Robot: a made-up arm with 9 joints. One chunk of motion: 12 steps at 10 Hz.
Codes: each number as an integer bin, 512 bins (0 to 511) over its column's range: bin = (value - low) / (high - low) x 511, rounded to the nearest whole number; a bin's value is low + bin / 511 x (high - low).
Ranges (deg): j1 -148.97..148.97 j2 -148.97..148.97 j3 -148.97..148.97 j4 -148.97..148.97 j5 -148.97..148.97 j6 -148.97..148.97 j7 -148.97..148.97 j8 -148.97..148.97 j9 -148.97..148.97
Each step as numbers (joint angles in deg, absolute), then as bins.
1 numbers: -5.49 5.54 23.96 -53.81 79.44 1.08 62.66 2.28 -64.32
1 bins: 246 265 297 163 392 257 363 259 145
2 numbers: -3.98 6.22 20.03 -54.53 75.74 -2.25 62.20 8.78 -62.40
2 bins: 249 266 290 162 385 252 362 271 148
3 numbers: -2.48 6.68 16.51 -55.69 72.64 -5.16 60.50 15.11 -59.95
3 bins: 251 267 284 160 380 247 359 281 153
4 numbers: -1.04 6.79 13.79 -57.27 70.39 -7.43 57.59 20.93 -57.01
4 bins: 254 267 279 157 376 243 354 291 158
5 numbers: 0.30 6.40 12.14 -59.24 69.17 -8.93 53.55 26.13 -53.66
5 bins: 256 266 276 154 374 240 347 300 163
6 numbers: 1.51 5.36 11.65 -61.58 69.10 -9.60 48.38 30.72 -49.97
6 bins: 258 265 275 150 374 239 338 308 170
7 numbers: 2.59 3.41 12.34 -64.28 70.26 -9.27 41.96 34.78 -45.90
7 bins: 260 261 277 145 376 240 327 315 177
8 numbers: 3.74 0.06 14.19 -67.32 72.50 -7.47 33.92 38.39 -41.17
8 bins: 262 256 280 140 380 243 314 321 185
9 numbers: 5.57 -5.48 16.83 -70.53 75.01 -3.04 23.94 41.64 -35.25
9 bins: 265 246 284 135 384 250 297 327 195
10 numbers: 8.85 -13.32 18.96 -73.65 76.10 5.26 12.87 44.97 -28.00
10 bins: 271 233 288 129 386 265 278 333 207
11 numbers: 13.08 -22.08 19.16 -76.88 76.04 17.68 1.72 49.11 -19.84
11 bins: 278 218 288 124 386 286 258 340 221
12 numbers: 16.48 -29.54 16.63 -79.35 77.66 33.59 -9.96 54.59 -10.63
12 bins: 284 205 284 119 389 313 238 349 237
